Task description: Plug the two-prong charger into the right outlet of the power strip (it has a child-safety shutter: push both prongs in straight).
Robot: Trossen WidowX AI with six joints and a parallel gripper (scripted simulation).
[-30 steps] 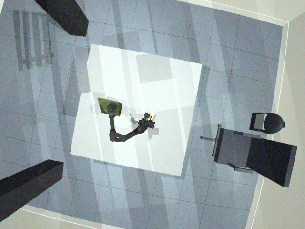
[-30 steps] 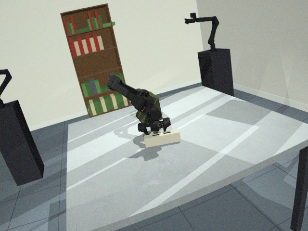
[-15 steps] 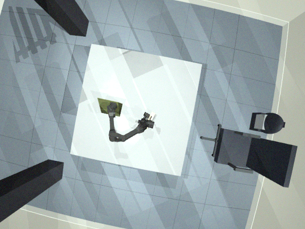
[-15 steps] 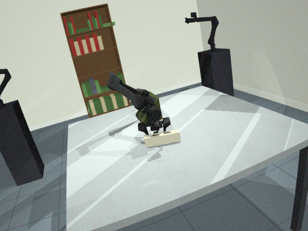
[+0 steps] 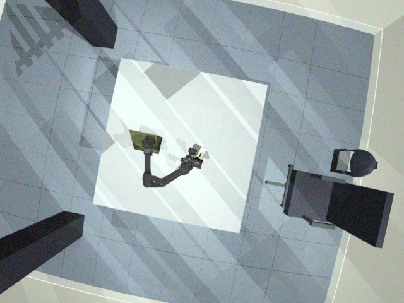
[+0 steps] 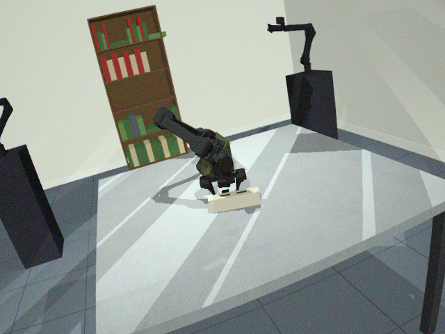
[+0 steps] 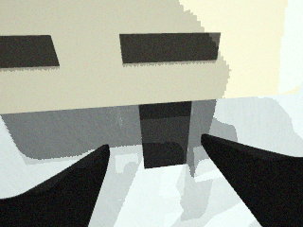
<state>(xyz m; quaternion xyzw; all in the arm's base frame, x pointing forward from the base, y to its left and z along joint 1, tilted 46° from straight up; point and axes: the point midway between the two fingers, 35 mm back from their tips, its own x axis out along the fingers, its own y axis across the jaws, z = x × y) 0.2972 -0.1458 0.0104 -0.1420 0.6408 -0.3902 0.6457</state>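
Now: gripper tip 4 cm short of the two-prong charger, 2 cm to the left of it and 1 cm below it.
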